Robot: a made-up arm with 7 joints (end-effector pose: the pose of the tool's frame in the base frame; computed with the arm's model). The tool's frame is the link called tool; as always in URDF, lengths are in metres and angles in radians.
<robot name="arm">
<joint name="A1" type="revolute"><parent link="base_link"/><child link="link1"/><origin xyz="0.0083 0.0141 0.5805"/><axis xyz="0 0 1"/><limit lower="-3.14" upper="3.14"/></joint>
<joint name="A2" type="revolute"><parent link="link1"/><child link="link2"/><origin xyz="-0.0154 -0.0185 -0.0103"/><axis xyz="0 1 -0.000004"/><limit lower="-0.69" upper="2.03"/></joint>
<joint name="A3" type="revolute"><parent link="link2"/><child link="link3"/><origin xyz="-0.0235 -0.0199 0.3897"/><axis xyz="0 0 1"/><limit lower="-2.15" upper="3.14"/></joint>
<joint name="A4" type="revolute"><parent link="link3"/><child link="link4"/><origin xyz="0.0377 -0.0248 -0.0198"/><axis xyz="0 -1 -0.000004"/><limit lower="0.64" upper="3.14"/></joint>
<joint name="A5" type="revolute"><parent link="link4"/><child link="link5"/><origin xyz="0.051 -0.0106 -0.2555"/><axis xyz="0 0.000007 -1"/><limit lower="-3.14" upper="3.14"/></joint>
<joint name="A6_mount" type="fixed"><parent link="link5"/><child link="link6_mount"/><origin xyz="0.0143 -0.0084 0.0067"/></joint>
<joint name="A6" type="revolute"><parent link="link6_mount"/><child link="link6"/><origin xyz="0.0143 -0.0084 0.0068"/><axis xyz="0 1 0.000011"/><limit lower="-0.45" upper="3"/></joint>
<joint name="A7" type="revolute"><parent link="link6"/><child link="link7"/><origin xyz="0.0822 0.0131 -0.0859"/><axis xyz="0 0.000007 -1"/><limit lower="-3.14" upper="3.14"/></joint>
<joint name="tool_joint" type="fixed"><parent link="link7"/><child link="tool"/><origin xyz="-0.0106 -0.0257 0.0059" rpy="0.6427 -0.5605 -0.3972"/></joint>
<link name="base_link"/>
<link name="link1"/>
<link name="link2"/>
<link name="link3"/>
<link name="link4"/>
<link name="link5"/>
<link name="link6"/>
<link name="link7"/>
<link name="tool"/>
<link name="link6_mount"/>
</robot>
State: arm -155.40 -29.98 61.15 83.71 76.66 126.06 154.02
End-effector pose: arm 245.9 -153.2 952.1 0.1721 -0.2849 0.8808 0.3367
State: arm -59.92 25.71 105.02 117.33 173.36 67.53 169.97
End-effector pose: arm 354.6 -9.8 1124.6 -0.2657 0.8820 0.0220 0.3884
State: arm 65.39 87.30 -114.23 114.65 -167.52 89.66 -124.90
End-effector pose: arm 529.3 415.8 796.0 -0.5152 0.5102 -0.6864 0.0559
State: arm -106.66 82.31 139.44 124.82 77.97 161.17 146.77
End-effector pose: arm -95.1 -461.1 809.6 0.5207 0.0715 -0.3535 0.7738
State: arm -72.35 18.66 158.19 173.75 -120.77 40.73 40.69
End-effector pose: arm 41.2 -160.6 1258.9 -0.1253 0.9851 0.1117 0.0384
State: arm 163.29 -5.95 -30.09 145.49 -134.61 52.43 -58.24
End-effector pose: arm -13.0 166.4 1285.6 -0.2825 -0.7353 0.6128 0.0628
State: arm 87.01 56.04 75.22 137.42 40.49 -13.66 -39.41
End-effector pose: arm -18.9 651.3 822.7 0.9428 -0.0503 -0.0354 0.3276
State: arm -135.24 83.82 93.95 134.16 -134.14 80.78 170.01
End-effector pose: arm -296.5 -581.1 603.1 0.5250 0.3325 0.4368 0.6504
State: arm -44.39 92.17 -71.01 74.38 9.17 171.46 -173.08
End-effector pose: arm 49.5 -348.6 519.1 0.7387 -0.4758 -0.4475 0.1663
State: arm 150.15 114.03 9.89 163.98 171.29 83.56 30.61
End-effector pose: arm -503.1 354.5 276.0 -0.0957 0.6779 -0.4396 0.5814
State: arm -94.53 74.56 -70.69 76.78 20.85 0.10 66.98
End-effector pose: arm -441.9 -350.8 645.8 0.8091 0.1856 0.5519 0.0795
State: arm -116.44 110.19 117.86 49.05 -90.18 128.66 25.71
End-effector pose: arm 117.1 -324.3 527.6 0.1690 -0.3198 -0.2272 0.9042
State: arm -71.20 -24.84 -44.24 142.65 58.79 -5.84 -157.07
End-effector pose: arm -316.2 269.0 1188.5 -0.9171 0.0494 0.0403 0.3934
